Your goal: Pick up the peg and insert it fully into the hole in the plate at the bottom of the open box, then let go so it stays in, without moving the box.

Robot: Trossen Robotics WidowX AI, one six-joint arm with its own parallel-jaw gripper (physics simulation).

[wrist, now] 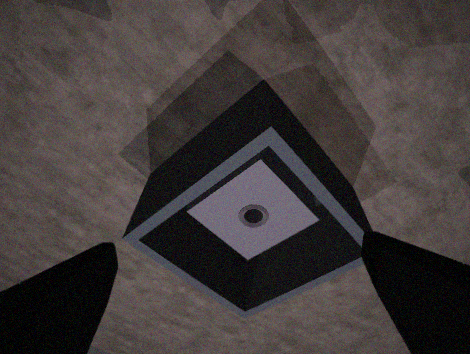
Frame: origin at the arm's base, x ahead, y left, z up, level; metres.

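Seen in the pictures: gripper, fingertip midpoint: (pixel 240 250).
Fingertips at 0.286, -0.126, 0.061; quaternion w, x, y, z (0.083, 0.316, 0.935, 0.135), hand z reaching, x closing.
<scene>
Offsets run from my fingertips to a thing's top centre, as dx, dy, dz. "*": to the spot under its first point. Level surfaces: height alone.
The open box @[+0.064, +0.097, -0.106] (pixel 270 137) is dark with a blue-grey rim and stands corner-on in the middle of the wrist view. The pale square plate @[+0.064, +0.097, -0.143] (pixel 215 211) lies at its bottom. The round hole @[* +0.069, +0.104, -0.155] (pixel 253 216) near the plate's middle has a dark centre inside a grey ring. The peg does not show in this view. My gripper (pixel 240 250) is wide open with nothing between its fingers. The left fingertip is just outside the box's left corner in the picture, and the right fingertip overlaps the rim's right corner. Whether it touches the box I cannot tell.
The box stands on a mottled brown-grey table surface @[dz -0.204] (pixel 65 165). Overlapping shadows spread from the box toward the top of the view. The box's raised walls lie between the two fingers in the picture. The light is dim and the picture is grainy.
</scene>
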